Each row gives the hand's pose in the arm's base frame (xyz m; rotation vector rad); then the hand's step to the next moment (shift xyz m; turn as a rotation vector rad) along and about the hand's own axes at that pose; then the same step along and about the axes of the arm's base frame.
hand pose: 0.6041 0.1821 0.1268 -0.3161 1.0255 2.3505
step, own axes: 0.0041 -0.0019 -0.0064 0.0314 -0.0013 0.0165
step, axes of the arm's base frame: -0.0023 -0.0020 -0.0072 -0.0250 0.0251 -0.0026
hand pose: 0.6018 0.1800 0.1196 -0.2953 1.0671 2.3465
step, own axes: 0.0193 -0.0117 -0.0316 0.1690 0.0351 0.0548
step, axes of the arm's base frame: -0.0102 -0.0099 -0.0361 -0.1586 0.0869 -0.0100
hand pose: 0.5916 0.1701 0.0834 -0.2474 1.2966 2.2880
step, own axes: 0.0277 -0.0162 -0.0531 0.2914 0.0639 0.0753
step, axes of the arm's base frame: -0.0201 -0.0288 -0.0511 -0.2767 0.1322 -0.0248
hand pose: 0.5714 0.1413 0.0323 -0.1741 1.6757 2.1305
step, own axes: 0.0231 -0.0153 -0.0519 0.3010 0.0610 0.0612
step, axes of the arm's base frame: -0.0230 -0.0408 -0.0356 -0.2865 0.1217 -0.0346
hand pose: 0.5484 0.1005 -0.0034 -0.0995 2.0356 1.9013
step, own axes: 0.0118 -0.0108 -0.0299 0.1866 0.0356 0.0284
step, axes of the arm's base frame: -0.0141 -0.0281 -0.0128 -0.1789 0.0659 -0.0232
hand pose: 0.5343 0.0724 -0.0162 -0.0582 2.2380 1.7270
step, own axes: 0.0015 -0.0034 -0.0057 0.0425 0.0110 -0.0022
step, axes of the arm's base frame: -0.0019 -0.0061 -0.0023 -0.0433 0.0076 -0.0006
